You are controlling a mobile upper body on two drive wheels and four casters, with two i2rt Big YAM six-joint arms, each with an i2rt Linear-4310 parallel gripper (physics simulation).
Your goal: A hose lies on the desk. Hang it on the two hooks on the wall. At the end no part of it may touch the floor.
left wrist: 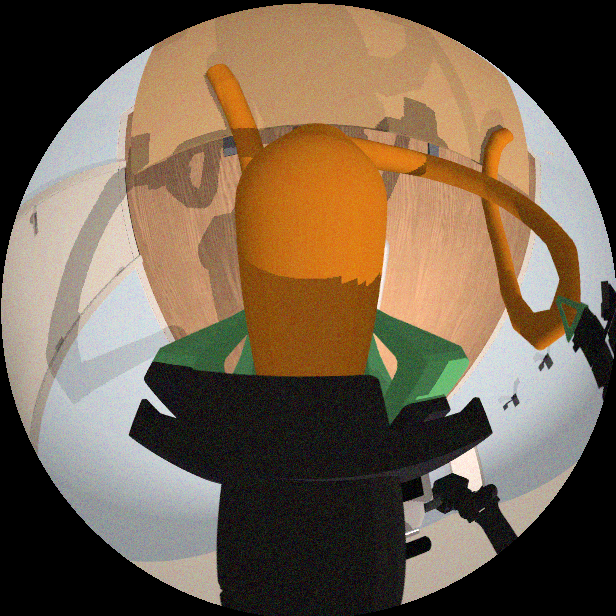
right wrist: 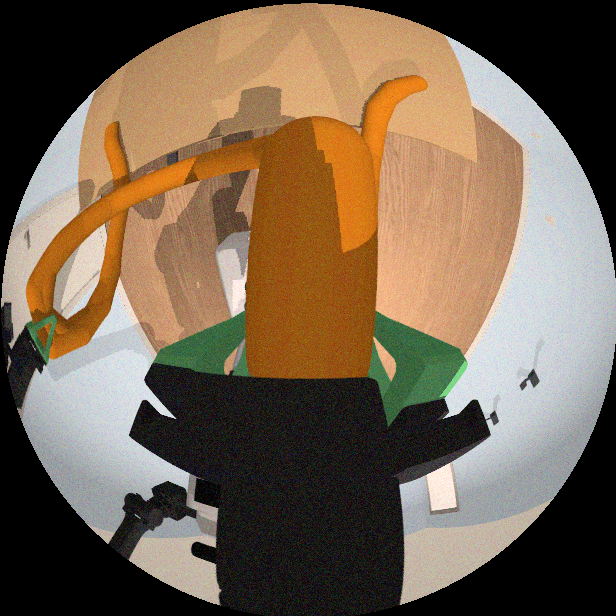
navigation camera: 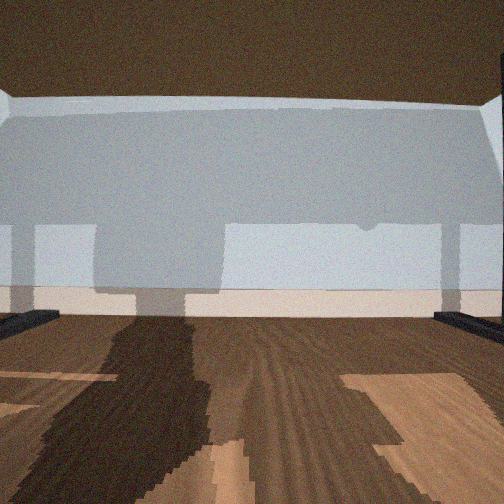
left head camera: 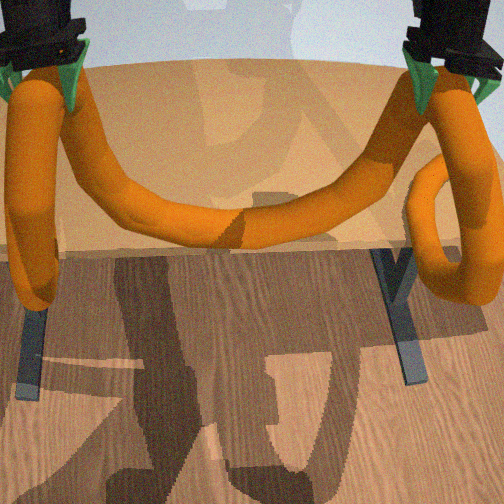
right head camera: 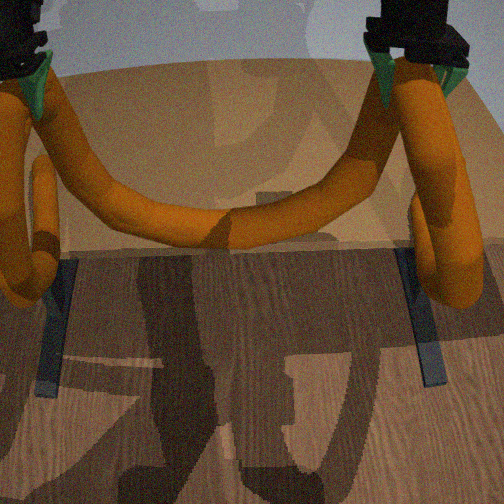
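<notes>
The thick orange hose (left head camera: 240, 227) hangs between my two grippers, and its middle sags in front of the desk's (left head camera: 250, 130) near edge. My left gripper (left head camera: 37, 77) is shut on the hose near one end, and that short end hangs straight down (left head camera: 30, 270). My right gripper (left head camera: 452, 82) is shut on the hose near the other end, which loops down and curls back up (left head camera: 435, 175). The left wrist view shows the hose between the green fingers (left wrist: 310, 350), and so does the right wrist view (right wrist: 310, 350). The head views show no hooks.
The round wooden desk stands on dark legs (left head camera: 30, 350) (left head camera: 400, 320) over a wood floor (left head camera: 300, 425). A pale wall (navigation camera: 250, 200) lies beyond it. Small dark fittings show on the wall in the left wrist view (left wrist: 543, 360) and the right wrist view (right wrist: 528, 379).
</notes>
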